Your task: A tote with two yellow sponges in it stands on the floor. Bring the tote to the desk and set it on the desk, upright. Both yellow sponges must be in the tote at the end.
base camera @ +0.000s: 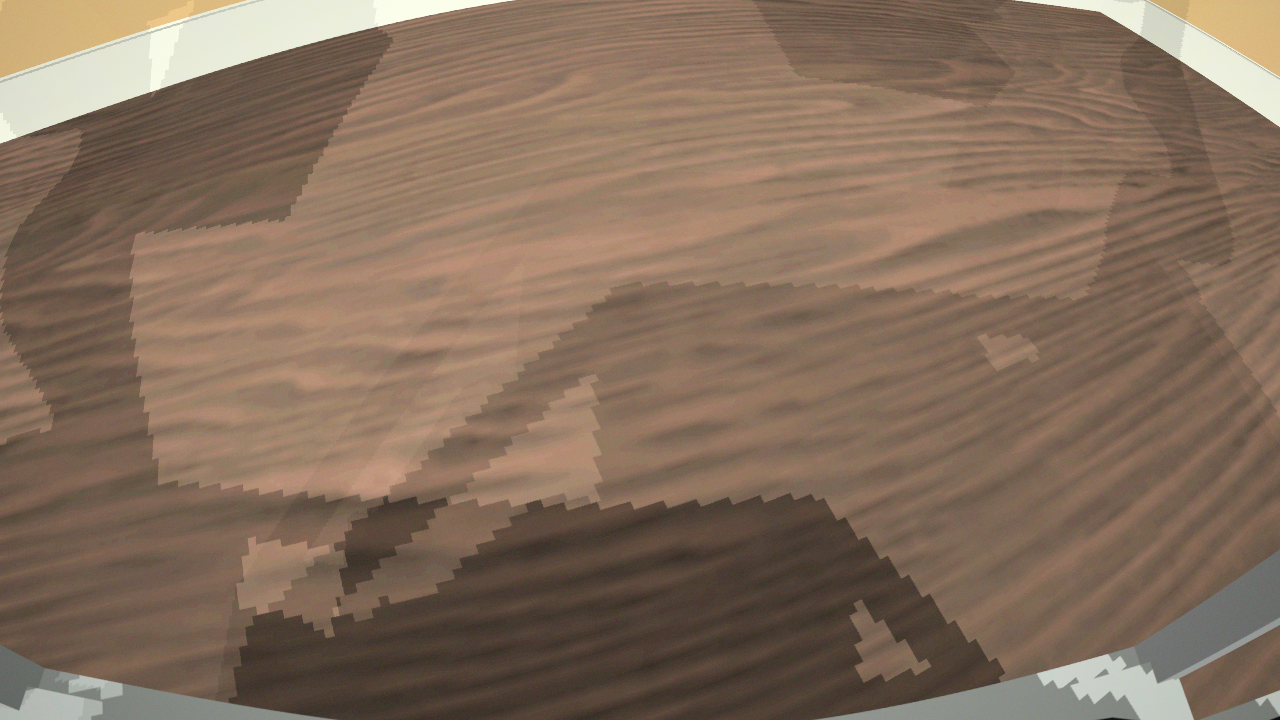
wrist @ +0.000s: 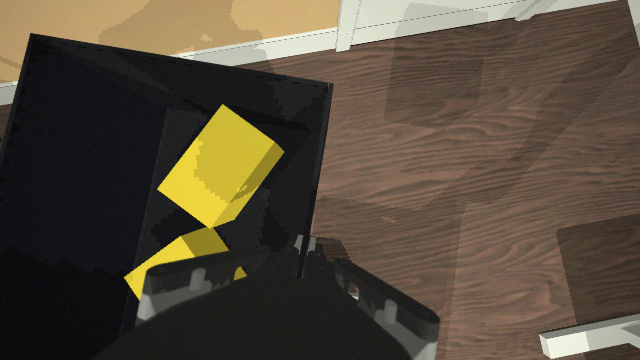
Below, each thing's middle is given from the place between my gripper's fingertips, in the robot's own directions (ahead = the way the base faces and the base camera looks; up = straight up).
Labels:
My hand is 10 cm to the right of the dark tote (wrist: 98, 128), 2 cm past it and 1 cm below it.

